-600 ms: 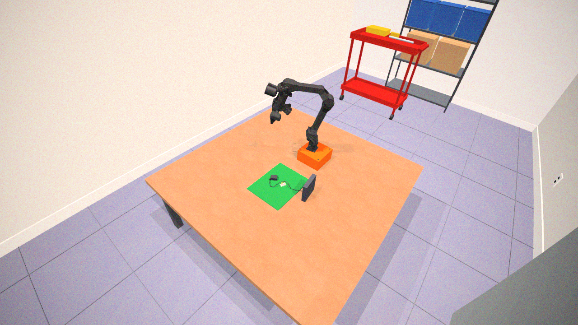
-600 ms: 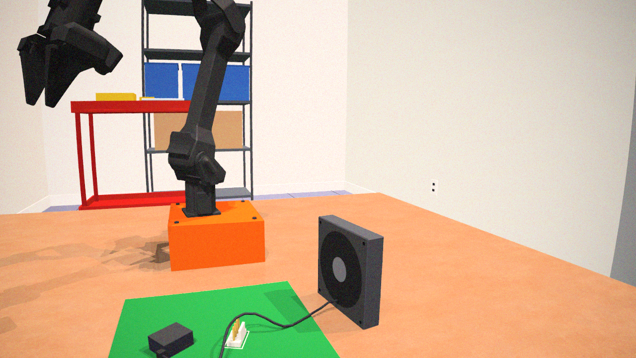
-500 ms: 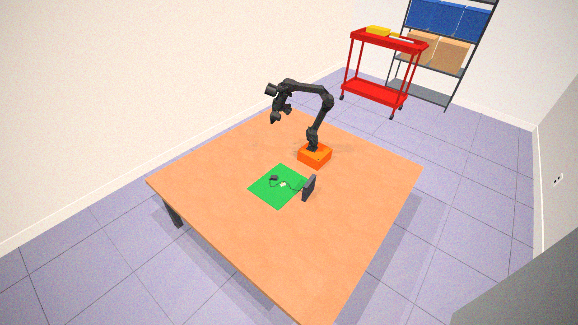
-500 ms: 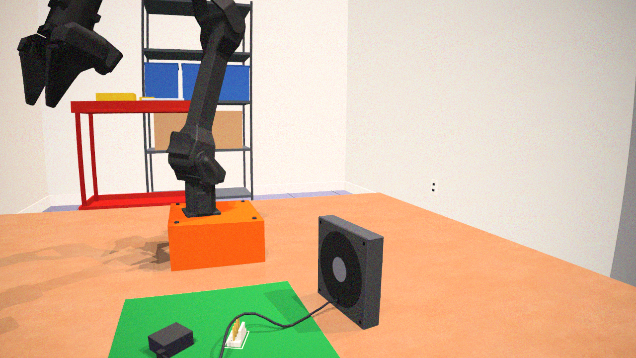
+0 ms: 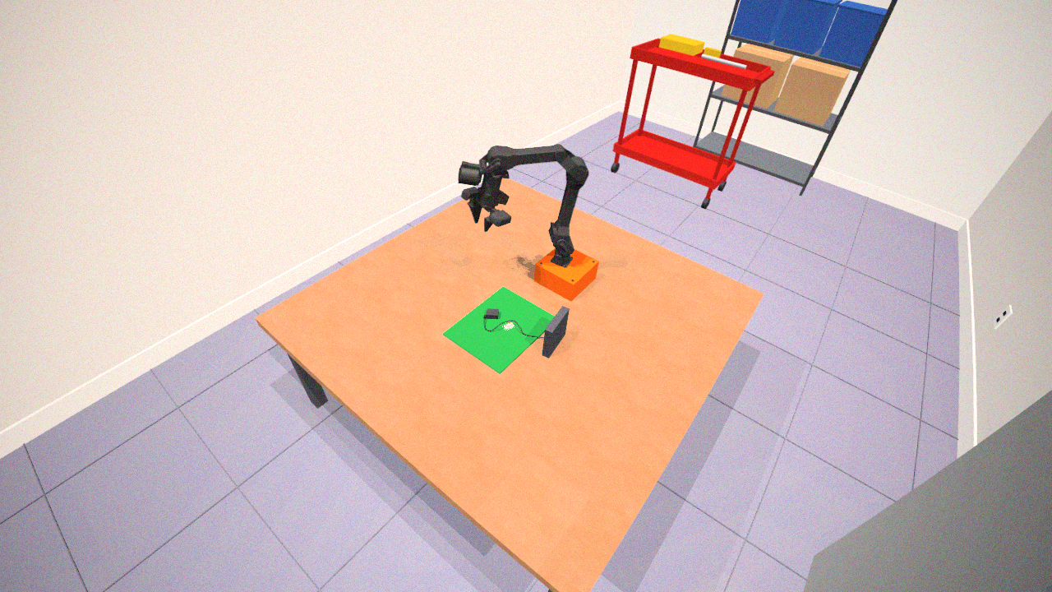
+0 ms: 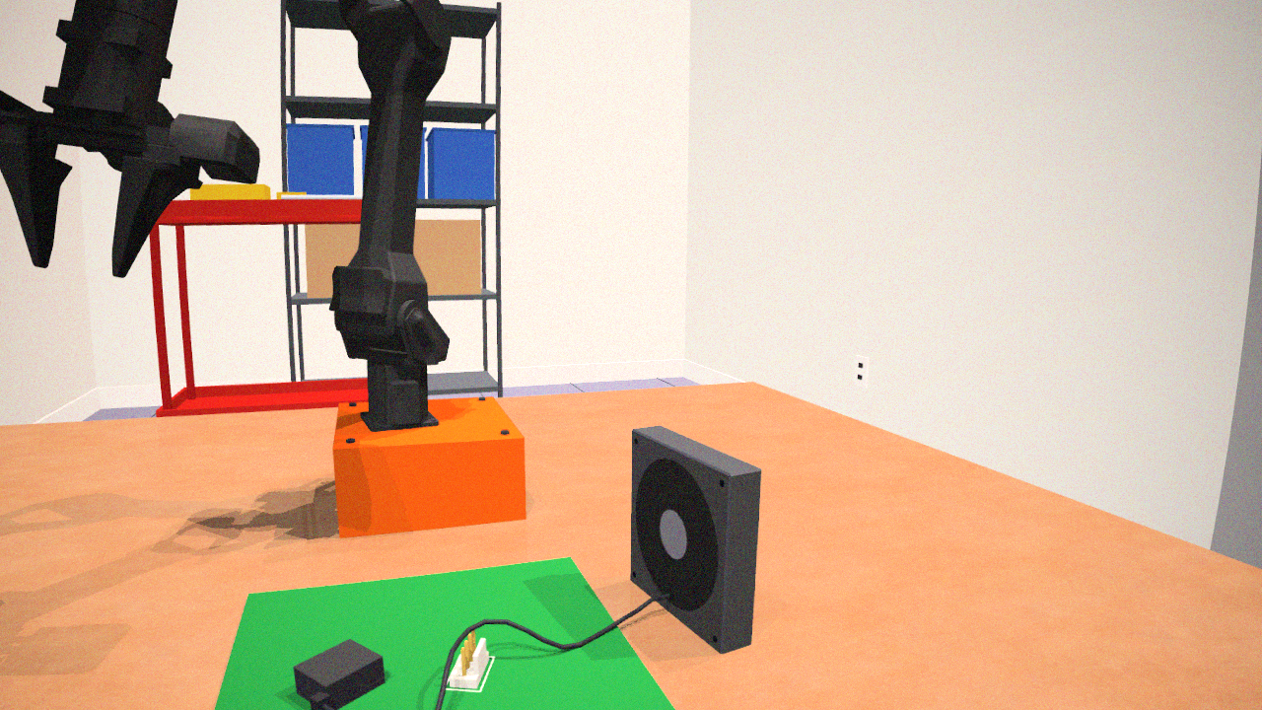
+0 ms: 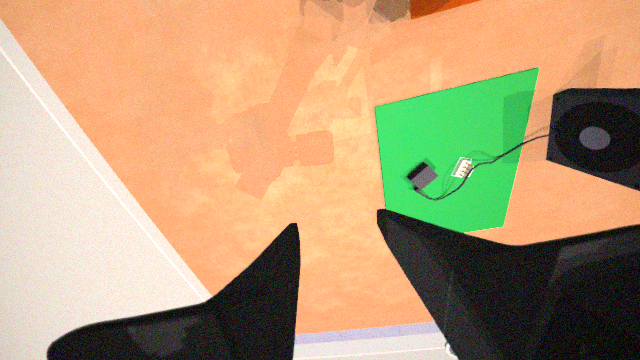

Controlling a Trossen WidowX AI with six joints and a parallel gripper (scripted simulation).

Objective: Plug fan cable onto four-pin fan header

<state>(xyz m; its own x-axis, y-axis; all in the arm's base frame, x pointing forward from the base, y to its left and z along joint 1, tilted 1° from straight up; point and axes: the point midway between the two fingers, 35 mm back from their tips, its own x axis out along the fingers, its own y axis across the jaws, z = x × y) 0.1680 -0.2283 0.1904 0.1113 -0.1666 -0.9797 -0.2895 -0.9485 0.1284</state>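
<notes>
My gripper tip is 13 cm short of the black fan plug, 13 cm to the right of it and 22 cm above it. The rest, counted from my gripper tip: black fan 14 cm ahead, 35 cm to the left, 18 cm below; then white four-pin header 15 cm ahead, 20 cm to the left, 24 cm below; then green board 16 cm ahead, 18 cm to the left, 25 cm below.
</notes>
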